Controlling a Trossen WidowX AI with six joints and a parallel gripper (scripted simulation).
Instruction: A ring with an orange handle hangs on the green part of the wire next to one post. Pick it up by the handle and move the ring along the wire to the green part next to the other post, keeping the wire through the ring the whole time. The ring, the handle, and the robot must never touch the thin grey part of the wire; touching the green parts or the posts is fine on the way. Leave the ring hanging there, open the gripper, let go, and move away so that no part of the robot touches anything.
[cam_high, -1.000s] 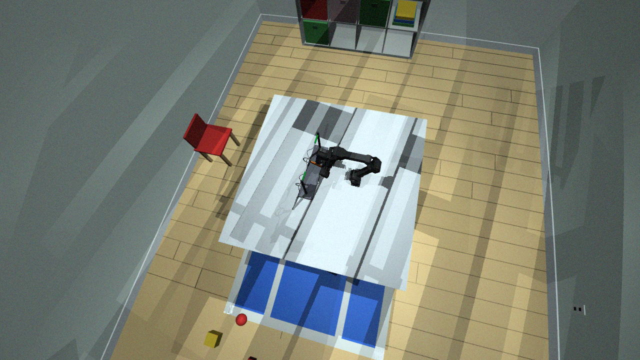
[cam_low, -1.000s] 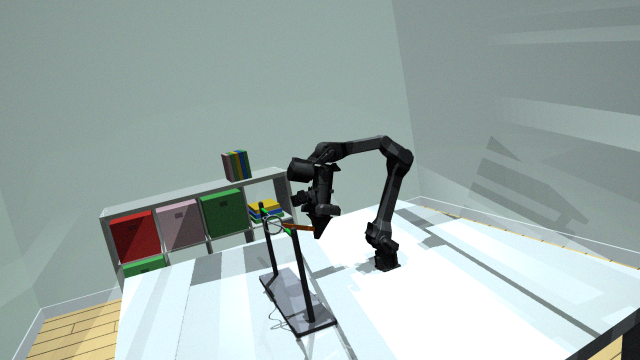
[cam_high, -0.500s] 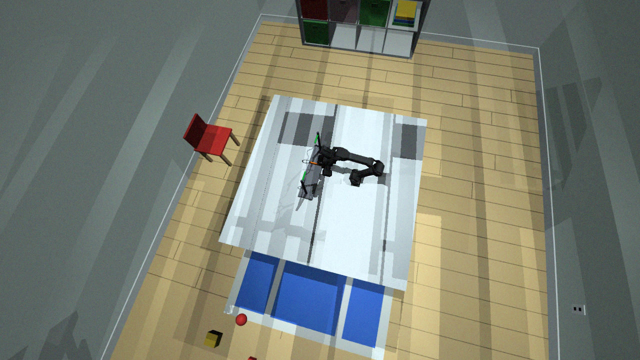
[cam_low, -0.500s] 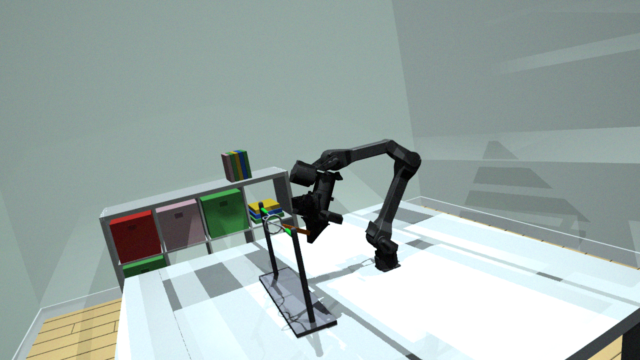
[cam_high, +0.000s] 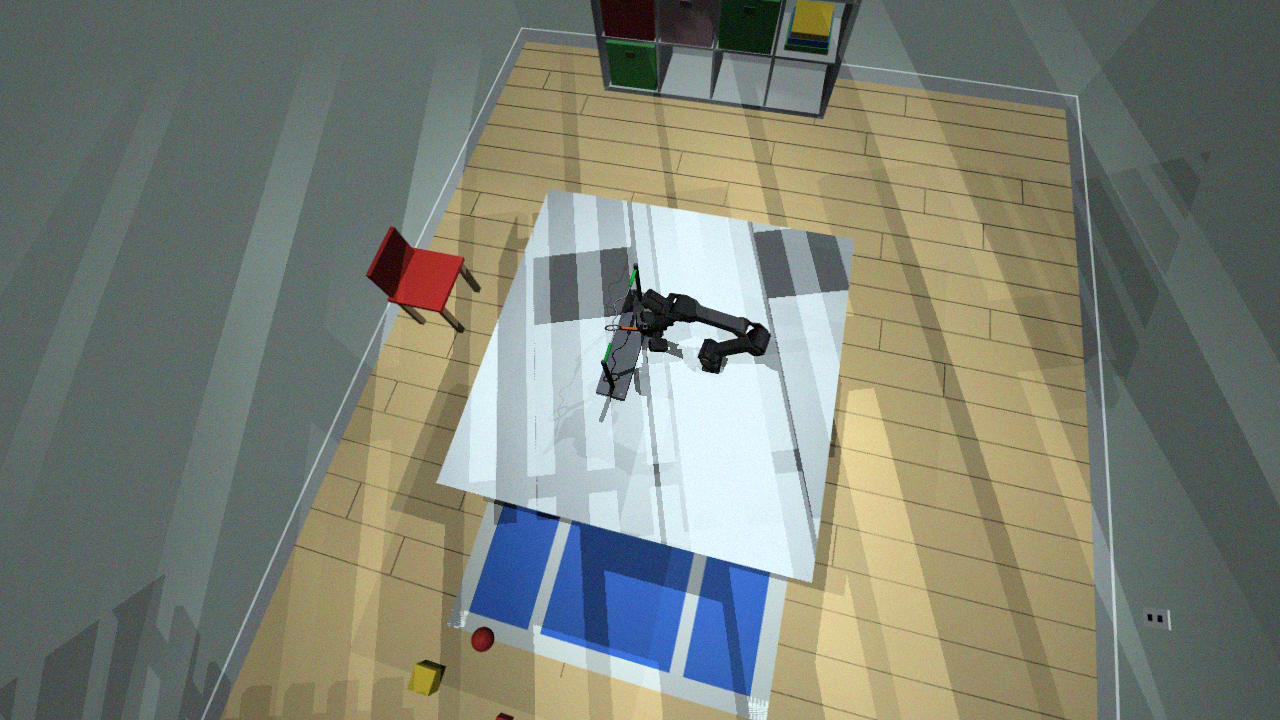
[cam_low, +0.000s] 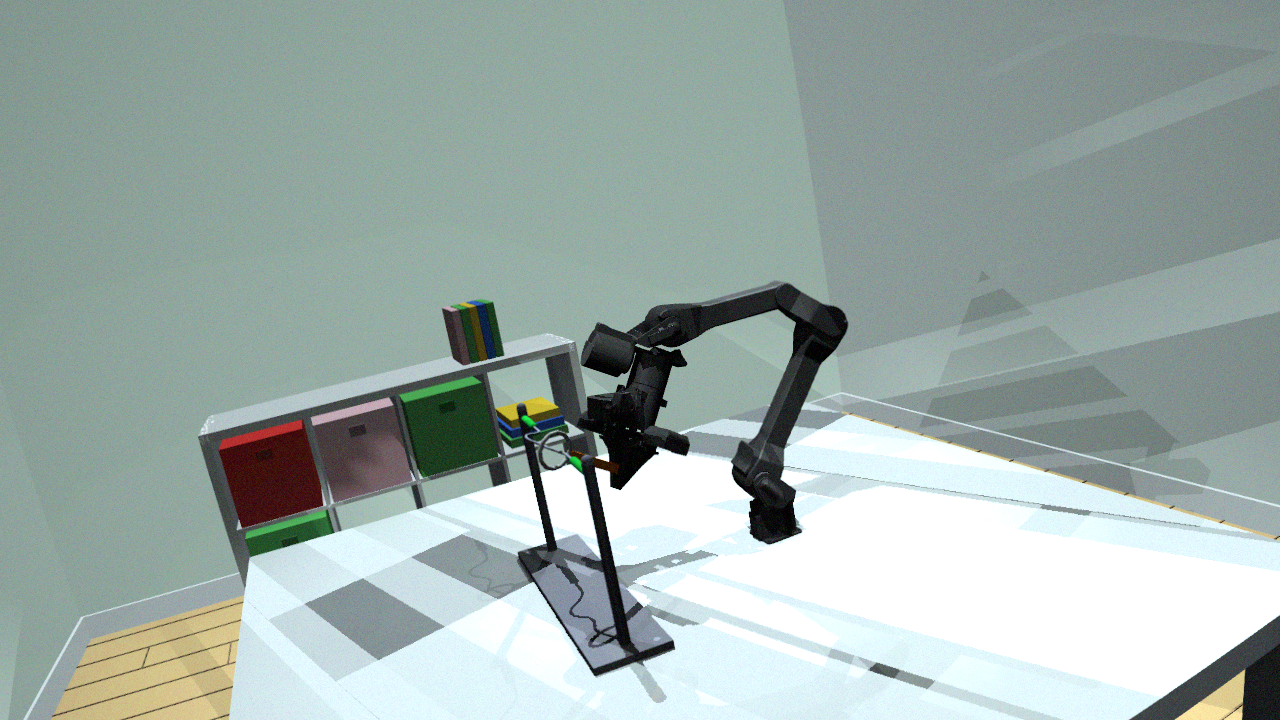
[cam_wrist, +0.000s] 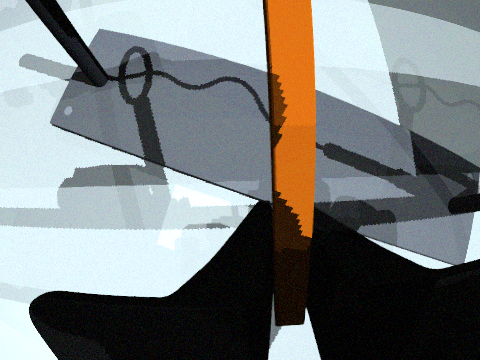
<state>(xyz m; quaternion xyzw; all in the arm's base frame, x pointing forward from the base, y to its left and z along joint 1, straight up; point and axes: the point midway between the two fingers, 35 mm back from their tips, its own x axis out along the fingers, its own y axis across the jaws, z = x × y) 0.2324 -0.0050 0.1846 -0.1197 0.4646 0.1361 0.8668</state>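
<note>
Now: the rig 80 mm ahead of my gripper tip, 10 mm to the right of it and 20 mm below it.
</note>
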